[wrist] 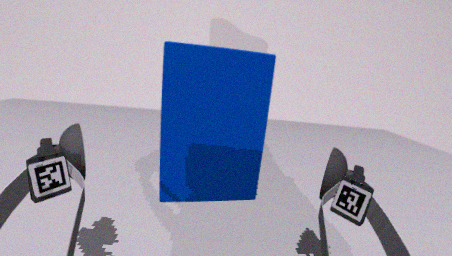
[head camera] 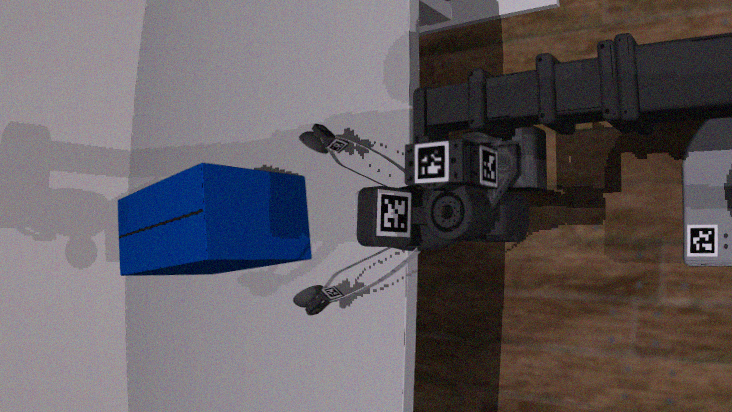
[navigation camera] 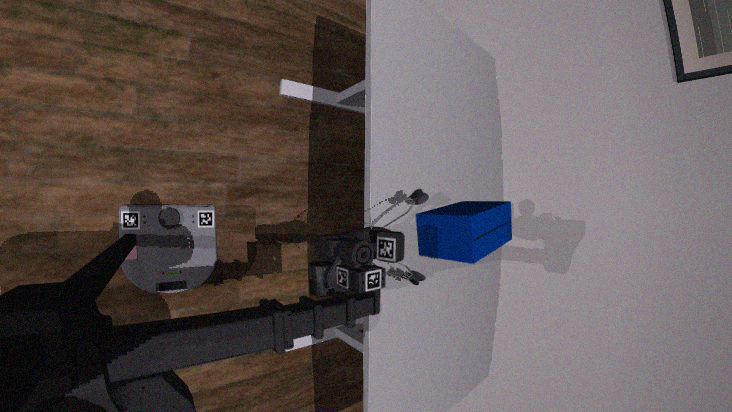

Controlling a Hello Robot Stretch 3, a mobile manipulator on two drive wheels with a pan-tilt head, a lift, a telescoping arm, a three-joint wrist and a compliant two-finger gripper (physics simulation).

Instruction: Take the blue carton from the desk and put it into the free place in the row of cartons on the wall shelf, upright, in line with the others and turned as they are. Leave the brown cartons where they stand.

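Pixels of known places: gripper, fingertip midpoint: [wrist: 208, 156] [head camera: 301, 219] [navigation camera: 424, 237]; robot's base, origin of the base link: [navigation camera: 169, 217].
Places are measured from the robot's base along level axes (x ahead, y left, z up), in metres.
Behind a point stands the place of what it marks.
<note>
The blue carton [head camera: 235, 209] @(z 0.851, x -0.035, y -0.605 m) [navigation camera: 453, 235] @(z 0.844, x -0.023, y -0.603 m) [wrist: 215, 100] @(z 0.845, x -0.028, y -0.603 m) stands upright on the light grey desk [head camera: 256, 358] @(z 0.720, x 0.193, y -0.719 m) [navigation camera: 425, 127] @(z 0.720, x 0.283, y -0.645 m) [wrist: 120, 127] @(z 0.720, x 0.196, y -0.906 m), near the wall. A dark line runs along the middle of its top. My gripper [head camera: 312, 219] @(z 0.811, x -0.024, y -0.524 m) [navigation camera: 417, 237] @(z 0.811, x -0.024, y -0.524 m) [wrist: 208, 156] @(z 0.811, x -0.024, y -0.524 m) is open wide and empty. Its fingertips are just in front of the carton's near face, one out to each side, and touch nothing. In the wrist view the carton's narrow near face shows between the fingers, with a shadow on its lower part. The wall shelf, its free place and the brown cartons do not show in these views.
The telescoping arm [head camera: 578, 84] @(z 0.920, x -0.106, y -0.150 m) [navigation camera: 204, 340] @(z 0.924, x -0.097, y -0.022 m) reaches over the desk's front edge. My base [head camera: 709, 204] @(z 0.159, x -0.070, y -0.116 m) [navigation camera: 199, 255] @(z 0.160, x -0.133, y -0.102 m) stands on the wooden floor [head camera: 614, 332] @(z 0.000, x 0.209, y -0.343 m) [navigation camera: 153, 102] @(z 0.001, x 0.455, y 0.084 m). White desk legs show beneath the desk. A framed picture [navigation camera: 671, 40] @(z 1.398, x 0.620, y -1.207 m) hangs on the wall [navigation camera: 614, 153] @(z 1.179, x 0.246, y -1.222 m) behind the desk.
</note>
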